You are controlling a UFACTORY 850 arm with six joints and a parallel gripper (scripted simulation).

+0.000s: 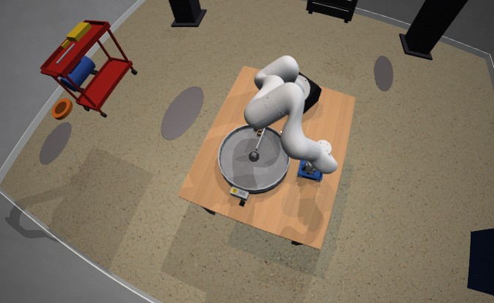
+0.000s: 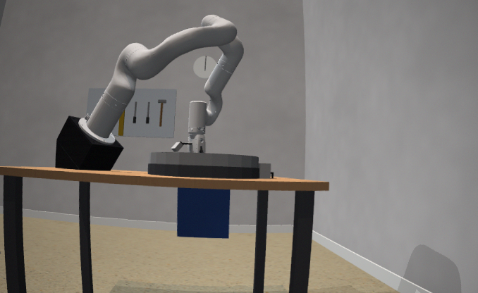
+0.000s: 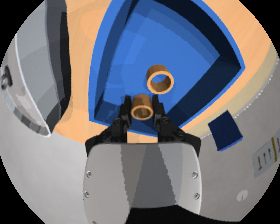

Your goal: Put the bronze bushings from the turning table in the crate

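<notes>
Now: the blue crate 40 mm behind my hand, 10 mm to the left of it and 20 mm below it. Also, from my hand: grey turning table (20 mm behind, 340 mm to the right, 10 mm above).
</notes>
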